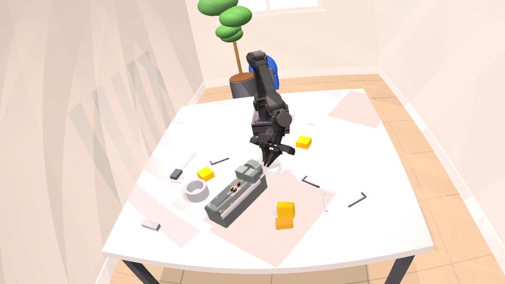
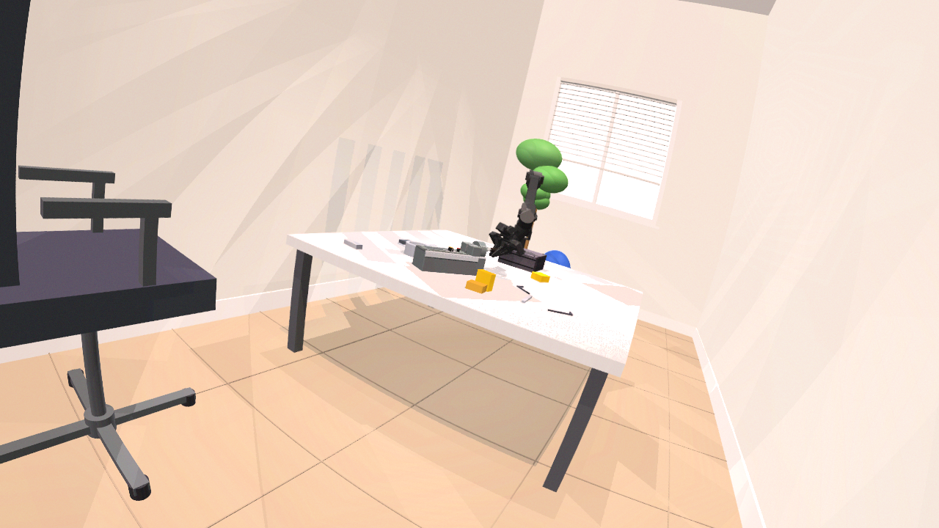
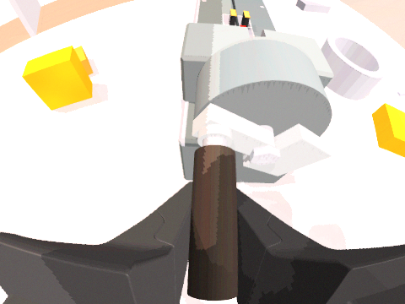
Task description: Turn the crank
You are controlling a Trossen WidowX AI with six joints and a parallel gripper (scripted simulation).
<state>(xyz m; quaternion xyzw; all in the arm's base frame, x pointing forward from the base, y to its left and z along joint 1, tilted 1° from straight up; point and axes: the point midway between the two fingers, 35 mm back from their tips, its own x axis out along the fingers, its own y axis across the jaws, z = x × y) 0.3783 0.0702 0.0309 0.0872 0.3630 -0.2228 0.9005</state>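
My gripper tip is now 110 mm short of the red pointer and 80 mm to the left of it. From my gripper tip the other things lie so: brown crank handle 10 mm behind, 10 mm to the left, 30 mm above.
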